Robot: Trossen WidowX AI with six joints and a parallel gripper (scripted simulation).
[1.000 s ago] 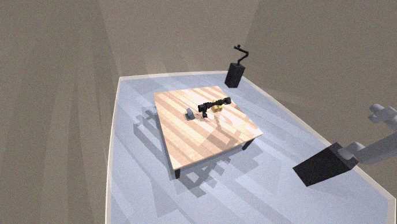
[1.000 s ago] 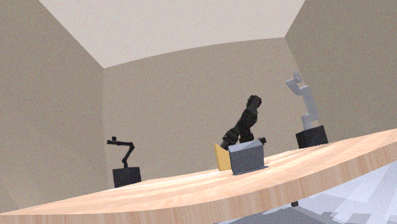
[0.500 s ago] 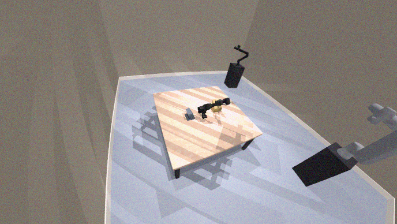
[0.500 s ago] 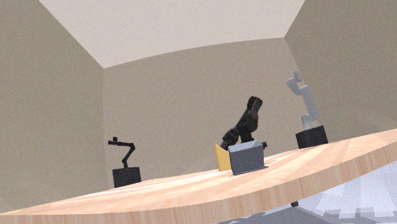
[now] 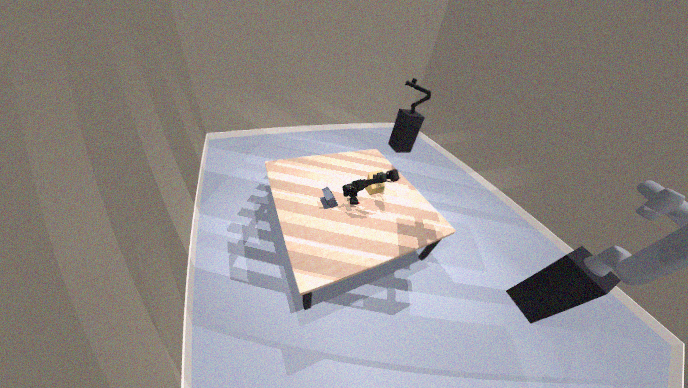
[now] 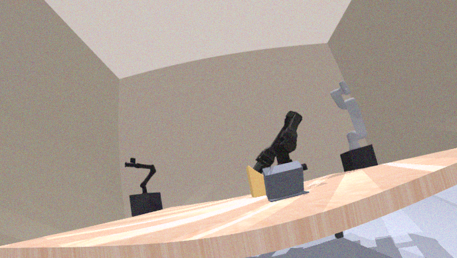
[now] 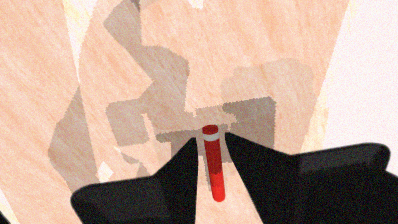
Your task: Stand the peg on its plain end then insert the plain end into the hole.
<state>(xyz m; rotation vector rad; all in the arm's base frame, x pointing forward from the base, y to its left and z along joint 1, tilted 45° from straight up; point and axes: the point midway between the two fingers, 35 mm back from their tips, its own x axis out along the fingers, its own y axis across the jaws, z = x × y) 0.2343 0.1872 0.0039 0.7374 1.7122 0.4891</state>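
The red peg is 1 cm behind my gripper tip. From my gripper tip the other things lie so: sloped panel 18 cm ahead, 4 cm to the right, 5 cm above.
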